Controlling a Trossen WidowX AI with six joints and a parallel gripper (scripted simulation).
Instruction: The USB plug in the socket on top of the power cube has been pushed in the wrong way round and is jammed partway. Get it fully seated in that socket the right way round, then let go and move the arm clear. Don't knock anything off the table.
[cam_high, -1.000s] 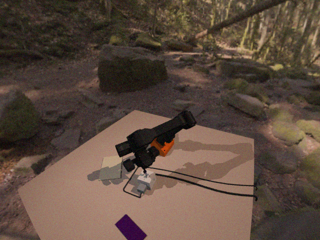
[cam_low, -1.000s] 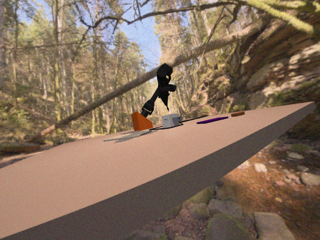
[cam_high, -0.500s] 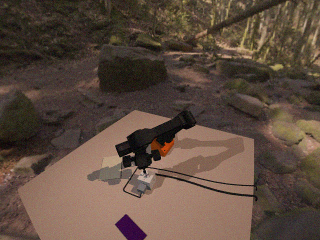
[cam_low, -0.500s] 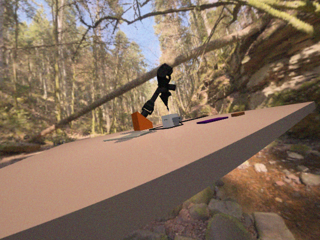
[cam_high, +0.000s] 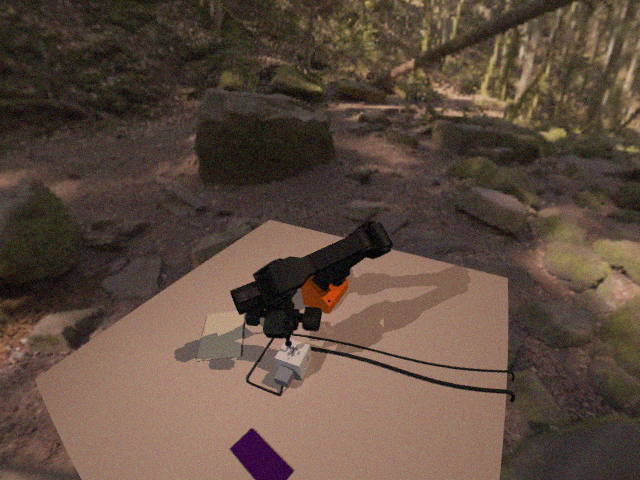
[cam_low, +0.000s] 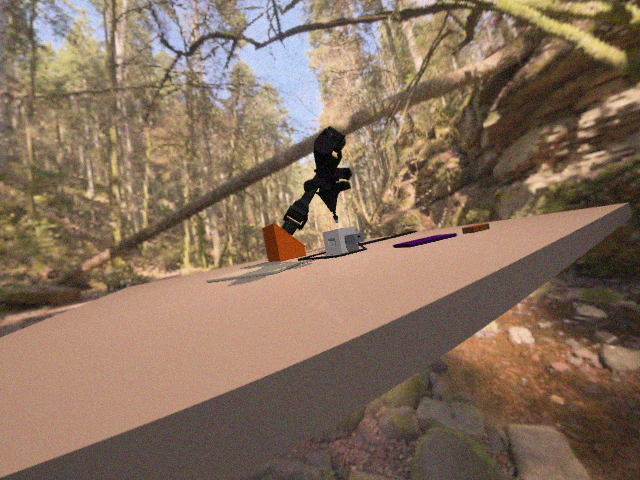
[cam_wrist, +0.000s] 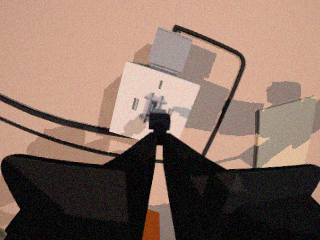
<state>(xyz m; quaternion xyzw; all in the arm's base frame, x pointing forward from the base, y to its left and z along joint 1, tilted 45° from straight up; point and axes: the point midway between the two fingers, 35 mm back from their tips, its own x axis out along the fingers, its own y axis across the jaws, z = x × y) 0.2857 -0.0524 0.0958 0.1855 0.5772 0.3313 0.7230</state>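
Now: gripper tip 20 mm above the dark USB plug. The rest, counted from my gripper tip: small brown block: 340 mm ahead, 190 mm to the left, 130 mm below; purple card: 270 mm ahead, 130 mm below, 50 mm to the left; pale sheet: 290 mm to the right, 130 mm below, 10 mm behind.
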